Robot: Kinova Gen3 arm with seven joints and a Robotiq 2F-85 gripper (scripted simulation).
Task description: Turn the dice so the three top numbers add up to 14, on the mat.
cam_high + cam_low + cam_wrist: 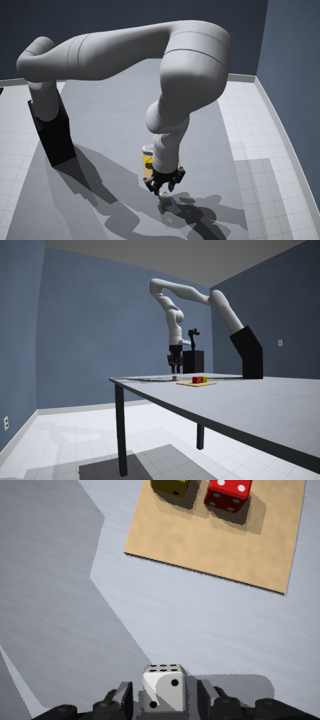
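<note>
Right now my hand is 5 cm above the white die. The rest, counted from my hand: tan mat (16 cm to the left, 6 cm below, 3 cm ahead); then red die (16 cm to the left, 4 cm below, 3 cm ahead); then yellow die (17 cm to the left, 4 cm below, 2 cm behind).
</note>
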